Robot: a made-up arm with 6 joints.
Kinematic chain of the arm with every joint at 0, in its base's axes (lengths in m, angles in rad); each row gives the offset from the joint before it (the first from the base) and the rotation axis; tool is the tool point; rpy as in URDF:
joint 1: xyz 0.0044 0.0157 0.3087 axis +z
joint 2: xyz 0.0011 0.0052 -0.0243 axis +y
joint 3: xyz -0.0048 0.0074 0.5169 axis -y
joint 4: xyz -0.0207 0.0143 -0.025 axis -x
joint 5: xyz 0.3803 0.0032 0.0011 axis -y
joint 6: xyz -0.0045 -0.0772 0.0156 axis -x
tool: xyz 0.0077 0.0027 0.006 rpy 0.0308 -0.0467 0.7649
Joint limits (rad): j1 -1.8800..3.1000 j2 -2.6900..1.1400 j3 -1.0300..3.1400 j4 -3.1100..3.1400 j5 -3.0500..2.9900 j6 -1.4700..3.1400
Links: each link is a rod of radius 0.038 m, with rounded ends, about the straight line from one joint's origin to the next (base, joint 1, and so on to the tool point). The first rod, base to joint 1, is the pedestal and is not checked.
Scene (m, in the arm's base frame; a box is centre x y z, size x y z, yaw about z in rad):
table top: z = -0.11
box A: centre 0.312 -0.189 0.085 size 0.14 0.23 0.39 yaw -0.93
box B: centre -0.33 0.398 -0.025 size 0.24 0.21 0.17 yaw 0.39
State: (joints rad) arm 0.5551 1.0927 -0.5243 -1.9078 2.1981 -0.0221
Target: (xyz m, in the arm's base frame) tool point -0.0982 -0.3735 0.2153
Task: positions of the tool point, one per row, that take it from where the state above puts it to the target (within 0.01 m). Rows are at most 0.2 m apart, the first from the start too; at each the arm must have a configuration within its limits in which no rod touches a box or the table.
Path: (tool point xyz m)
1: 0.3802 0.1864 0.2649
2: 0.4495 0.0785 0.3622
3: 0.4600 -0.0473 0.4773
4: 0.4070 -0.1557 0.6021
5: 0.3067 -0.2120 0.7264
6: 0.2731 -0.3254 0.6131
7: 0.1955 -0.4033 0.4993
8: 0.0946 -0.4360 0.3921
9: -0.0089 -0.4237 0.2964
10: -0.0982 -0.3735 0.2153

